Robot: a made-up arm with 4 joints. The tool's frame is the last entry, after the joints.
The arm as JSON. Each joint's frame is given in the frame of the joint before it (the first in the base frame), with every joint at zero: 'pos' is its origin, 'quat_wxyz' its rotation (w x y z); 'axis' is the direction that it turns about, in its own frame. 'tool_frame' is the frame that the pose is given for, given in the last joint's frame.
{
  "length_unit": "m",
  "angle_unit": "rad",
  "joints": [
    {
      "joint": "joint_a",
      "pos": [
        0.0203,
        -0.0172,
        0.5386
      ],
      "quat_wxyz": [
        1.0,
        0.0,
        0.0,
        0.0
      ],
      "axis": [
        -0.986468,
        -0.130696,
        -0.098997
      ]
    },
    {
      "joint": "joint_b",
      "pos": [
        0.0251,
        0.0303,
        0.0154
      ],
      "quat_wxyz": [
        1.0,
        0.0,
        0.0,
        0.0
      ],
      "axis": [
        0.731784,
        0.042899,
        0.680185
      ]
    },
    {
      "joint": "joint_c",
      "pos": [
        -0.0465,
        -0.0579,
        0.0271
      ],
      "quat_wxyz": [
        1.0,
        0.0,
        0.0,
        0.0
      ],
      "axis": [
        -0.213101,
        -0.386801,
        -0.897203
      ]
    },
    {
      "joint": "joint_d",
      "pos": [
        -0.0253,
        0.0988,
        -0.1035
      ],
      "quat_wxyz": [
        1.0,
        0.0,
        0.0,
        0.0
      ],
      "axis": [
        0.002,
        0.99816,
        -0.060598
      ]
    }
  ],
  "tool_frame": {
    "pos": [
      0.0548,
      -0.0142,
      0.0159
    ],
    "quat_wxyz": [
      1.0,
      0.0,
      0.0,
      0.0
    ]
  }
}
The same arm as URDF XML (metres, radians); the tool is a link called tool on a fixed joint. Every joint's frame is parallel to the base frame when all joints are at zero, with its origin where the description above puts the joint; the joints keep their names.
<robot name="arm">
  <joint name="joint_a" type="continuous">
    <parent link="base_link"/>
    <child link="link1"/>
    <origin xyz="0.0203 -0.0172 0.5386"/>
    <axis xyz="-0.986468 -0.130696 -0.098997"/>
  </joint>
  <joint name="joint_b" type="continuous">
    <parent link="link1"/>
    <child link="link2"/>
    <origin xyz="0.0251 0.0303 0.0154"/>
    <axis xyz="0.731784 0.042899 0.680185"/>
  </joint>
  <joint name="joint_c" type="continuous">
    <parent link="link2"/>
    <child link="link3"/>
    <origin xyz="-0.0465 -0.0579 0.0271"/>
    <axis xyz="-0.213101 -0.386801 -0.897203"/>
  </joint>
  <joint name="joint_d" type="continuous">
    <parent link="link3"/>
    <child link="link4"/>
    <origin xyz="-0.0253 0.0988 -0.1035"/>
    <axis xyz="0.002 0.99816 -0.060598"/>
  </joint>
  <joint name="tool_joint" type="fixed">
    <parent link="link4"/>
    <child link="tool"/>
    <origin xyz="0.0548 -0.0142 0.0159"/>
  </joint>
  <link name="base_link"/>
  <link name="link1"/>
  <link name="link2"/>
  <link name="link3"/>
  <link name="link4"/>
  <link name="tool"/>
</robot>

